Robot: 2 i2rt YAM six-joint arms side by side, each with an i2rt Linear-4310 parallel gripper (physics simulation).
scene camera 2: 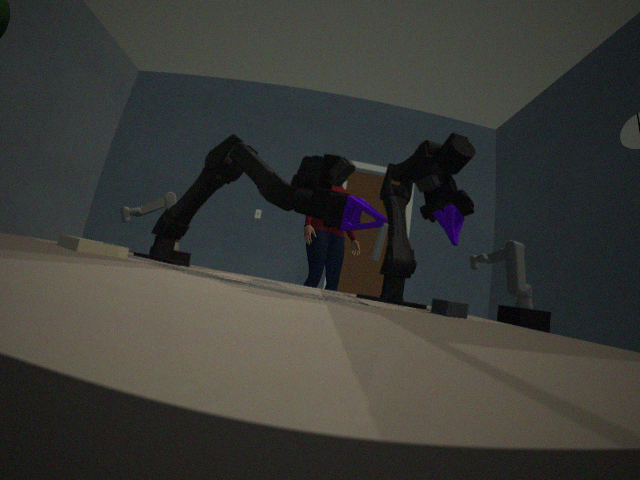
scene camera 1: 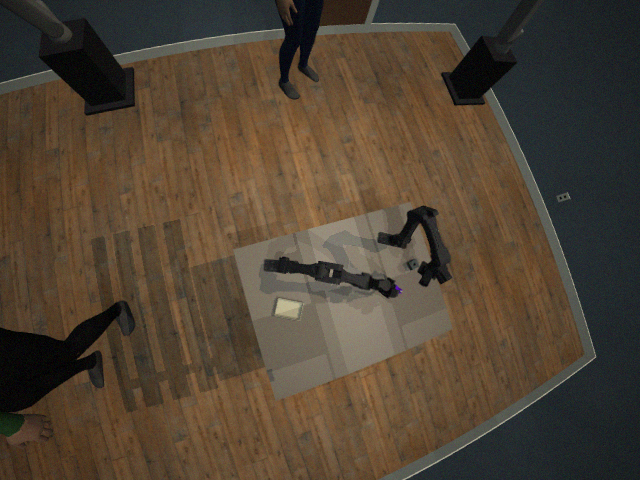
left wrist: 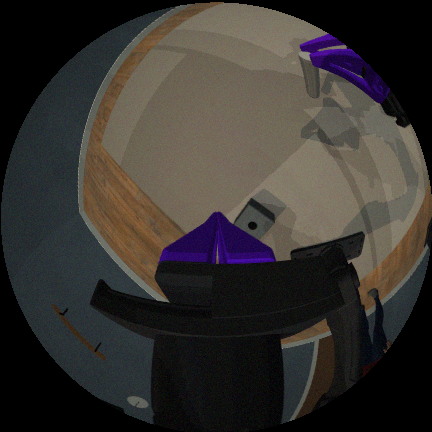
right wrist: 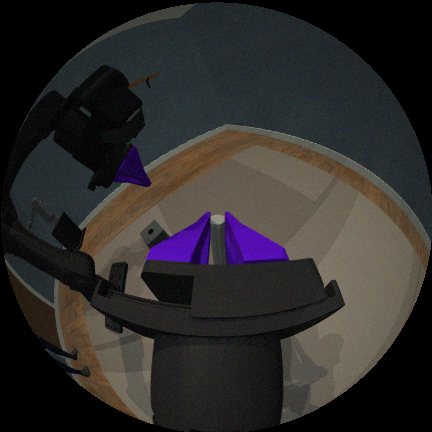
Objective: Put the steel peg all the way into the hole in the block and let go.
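Seen in the pictures: left gripper, between the fingertips: (scene camera 2: pixel 454 244) (scene camera 1: pixel 422 275) (left wrist: pixel 216 217) (right wrist: pixel 148 184); right gripper, between the fingertips: (scene camera 2: pixel 385 222) (scene camera 1: pixel 401 291) (left wrist: pixel 305 54) (right wrist: pixel 217 217); left arm's base, origin of its link: (scene camera 2: pixel 390 303) (scene camera 1: pixel 392 240) (left wrist: pixel 329 252); right arm's base, origin of its link: (scene camera 2: pixel 160 260) (scene camera 1: pixel 281 266).
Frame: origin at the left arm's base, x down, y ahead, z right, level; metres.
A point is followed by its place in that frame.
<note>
The steel peg (scene camera 2: pixel 379 242) {z -0.018, x -0.120, y 0.317 m} (left wrist: pixel 310 75) {z -0.022, x -0.134, y 0.306 m} (right wrist: pixel 217 245) {z -0.010, x -0.135, y 0.312 m} is a grey cylinder that hangs down, slightly tilted, well above the table. My right gripper (scene camera 1: pixel 398 289) {z -0.024, x -0.157, y 0.319 m} (scene camera 2: pixel 385 222) {z -0.024, x -0.157, y 0.319 m} (left wrist: pixel 305 54) (right wrist: pixel 217 217) {z -0.024, x -0.157, y 0.319 m} is shut on its upper end. The block (scene camera 1: pixel 412 264) {z -0.142, x -0.034, y 0.134 m} (scene camera 2: pixel 449 308) {z -0.154, x -0.017, y 0.167 m} (left wrist: pixel 256 218) {z -0.144, x -0.034, y 0.142 m} (right wrist: pixel 153 233) {z -0.145, x -0.034, y 0.144 m} is a small grey box with a round dark hole facing up. It sits on the table, apart from the peg. My left gripper (scene camera 2: pixel 454 243) {z -0.150, x -0.149, y 0.207 m} (left wrist: pixel 216 217) {z -0.150, x -0.149, y 0.207 m} (right wrist: pixel 148 184) {z -0.150, x -0.149, y 0.207 m} is shut and empty, above the table on the block's side. The peg cannot be made out in scene camera 1.
A shallow pale yellow tray (scene camera 1: pixel 287 308) {z 0.581, x -0.003, y 0.532 m} (scene camera 2: pixel 93 246) {z 0.496, x -0.015, y 0.557 m} lies on the grey table top (scene camera 1: pixel 361 335) {z 0.114, x 0.000, y 0.617 m} near the right arm's base. The left arm's base plate (left wrist: pixel 330 247) {z -0.005, x -0.019, y 0.032 m} (right wrist: pixel 117 295) stands near the block. The left arm reaches around and above the block.
</note>
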